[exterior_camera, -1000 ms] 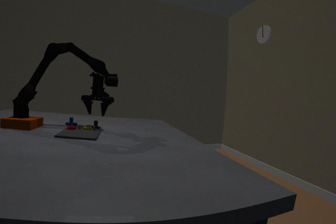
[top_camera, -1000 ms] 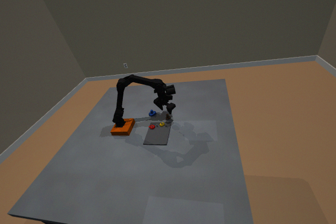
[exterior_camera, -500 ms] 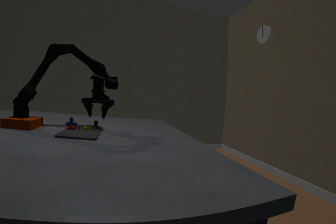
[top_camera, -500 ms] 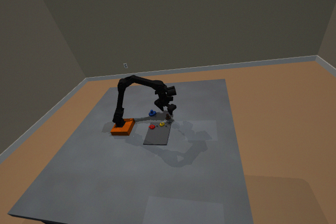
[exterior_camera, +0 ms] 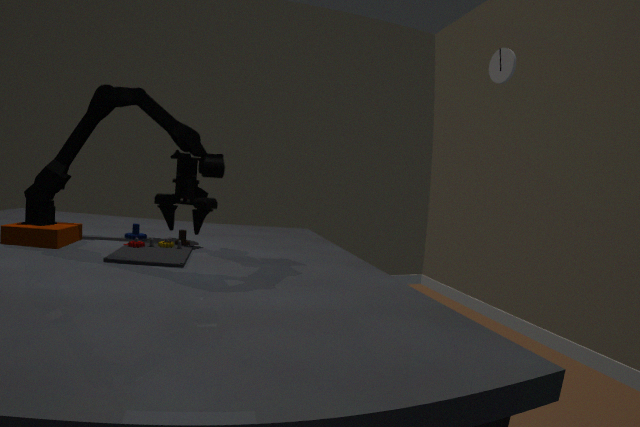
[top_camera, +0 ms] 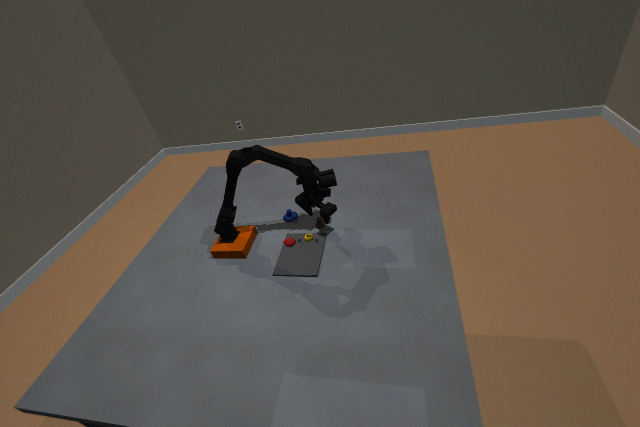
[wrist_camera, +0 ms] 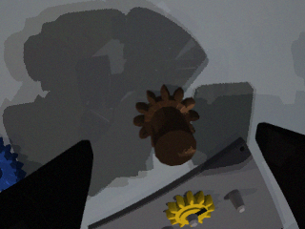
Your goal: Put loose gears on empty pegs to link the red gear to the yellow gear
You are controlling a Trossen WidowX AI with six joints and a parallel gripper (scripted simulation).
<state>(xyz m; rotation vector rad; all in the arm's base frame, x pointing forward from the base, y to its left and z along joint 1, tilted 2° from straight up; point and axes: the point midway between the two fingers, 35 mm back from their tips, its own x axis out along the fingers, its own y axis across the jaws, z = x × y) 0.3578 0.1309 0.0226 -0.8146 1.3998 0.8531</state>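
Now: the brown gear 20 mm below my gripper tip. Also, from my gripper tip: yellow gear: 30 mm behind, 80 mm to the right, 20 mm below; red arrow: 120 mm behind, 100 mm to the right, 30 mm below; red gear: 100 mm behind, 120 mm to the right, 20 mm below.
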